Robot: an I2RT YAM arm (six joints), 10 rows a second.
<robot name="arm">
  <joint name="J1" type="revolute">
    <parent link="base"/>
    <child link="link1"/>
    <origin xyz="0 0 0.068" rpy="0 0 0"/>
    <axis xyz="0 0 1"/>
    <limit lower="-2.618" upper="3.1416"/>
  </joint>
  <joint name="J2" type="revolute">
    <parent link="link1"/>
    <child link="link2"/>
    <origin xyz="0.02 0.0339 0.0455" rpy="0 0 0"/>
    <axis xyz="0 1 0"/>
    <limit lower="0" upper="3.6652"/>
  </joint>
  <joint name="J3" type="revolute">
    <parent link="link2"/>
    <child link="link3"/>
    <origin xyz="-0.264 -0.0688 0" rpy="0 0 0"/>
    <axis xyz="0 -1 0"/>
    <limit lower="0" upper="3.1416"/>
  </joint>
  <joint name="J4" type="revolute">
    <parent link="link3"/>
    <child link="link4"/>
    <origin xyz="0.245 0.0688 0.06" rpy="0 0 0"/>
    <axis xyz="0 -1 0"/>
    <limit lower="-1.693" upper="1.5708"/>
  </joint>
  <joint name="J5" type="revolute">
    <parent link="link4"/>
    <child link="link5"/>
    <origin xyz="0.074 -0.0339 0.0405" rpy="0 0 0"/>
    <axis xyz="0 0 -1"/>
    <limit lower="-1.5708" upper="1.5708"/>
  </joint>
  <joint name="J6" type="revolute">
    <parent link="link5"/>
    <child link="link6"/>
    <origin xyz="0.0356 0 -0.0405" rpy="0 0 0"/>
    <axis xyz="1 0 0"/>
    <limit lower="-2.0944" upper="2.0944"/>
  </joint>
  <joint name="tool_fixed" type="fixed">
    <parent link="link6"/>
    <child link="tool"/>
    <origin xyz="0 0 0" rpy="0 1.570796 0"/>
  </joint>
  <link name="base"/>
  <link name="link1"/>
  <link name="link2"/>
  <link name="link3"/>
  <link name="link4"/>
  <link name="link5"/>
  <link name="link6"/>
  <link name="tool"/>
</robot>
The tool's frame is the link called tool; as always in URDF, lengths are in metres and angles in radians.
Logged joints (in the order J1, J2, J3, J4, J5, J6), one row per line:
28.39 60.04 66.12 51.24 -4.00 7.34
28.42 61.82 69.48 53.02 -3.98 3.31
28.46 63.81 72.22 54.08 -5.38 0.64
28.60 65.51 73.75 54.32 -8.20 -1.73
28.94 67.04 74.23 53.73 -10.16 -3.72
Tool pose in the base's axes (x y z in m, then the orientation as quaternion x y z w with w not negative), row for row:
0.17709 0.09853 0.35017 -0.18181 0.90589 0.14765 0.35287
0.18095 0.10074 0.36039 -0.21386 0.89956 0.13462 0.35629
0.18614 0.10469 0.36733 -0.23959 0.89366 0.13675 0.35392
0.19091 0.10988 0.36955 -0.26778 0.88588 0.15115 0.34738
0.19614 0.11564 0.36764 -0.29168 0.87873 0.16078 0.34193
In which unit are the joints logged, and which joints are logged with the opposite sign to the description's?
The joints are logged in degrees. Opposite sign: J4.
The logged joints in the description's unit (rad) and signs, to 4 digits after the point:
0.4955 1.0479 1.1540 -0.8943 -0.0698 0.1281
0.4960 1.0790 1.2127 -0.9254 -0.0695 0.0578
0.4967 1.1137 1.2605 -0.9439 -0.0939 0.0112
0.4992 1.1434 1.2872 -0.9481 -0.1431 -0.0302
0.5051 1.1701 1.2956 -0.9378 -0.1773 -0.0649

